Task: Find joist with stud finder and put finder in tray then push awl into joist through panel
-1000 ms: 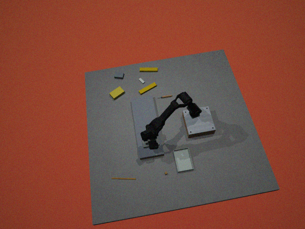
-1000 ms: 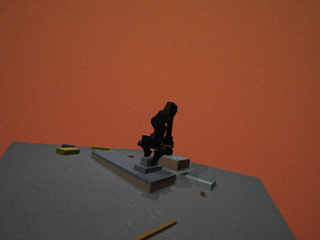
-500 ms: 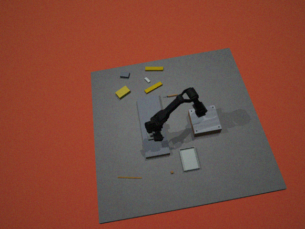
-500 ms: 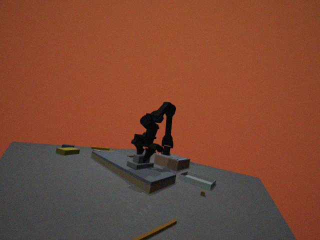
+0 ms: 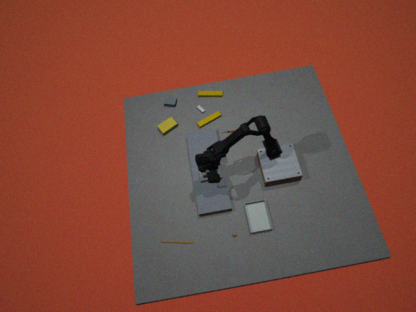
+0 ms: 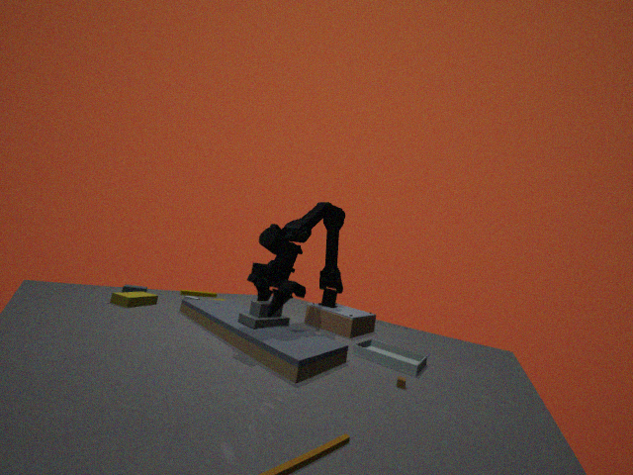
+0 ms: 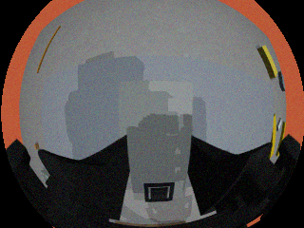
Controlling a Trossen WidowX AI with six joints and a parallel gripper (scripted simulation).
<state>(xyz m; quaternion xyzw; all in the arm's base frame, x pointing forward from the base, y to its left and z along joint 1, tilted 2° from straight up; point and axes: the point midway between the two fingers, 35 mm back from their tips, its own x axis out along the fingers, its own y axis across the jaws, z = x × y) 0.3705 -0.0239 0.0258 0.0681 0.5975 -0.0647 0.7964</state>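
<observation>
The tray is 310 mm to the left of my gripper tip, 160 mm behind it and 50 mm below it. From my gripper tip the other things lie so: stud finder: 20 mm behind, 20 mm above; then orange cube: 360 mm to the left, 60 mm below, 10 mm behind; then awl: 250 mm to the right, 230 mm behind, 60 mm below.
</observation>
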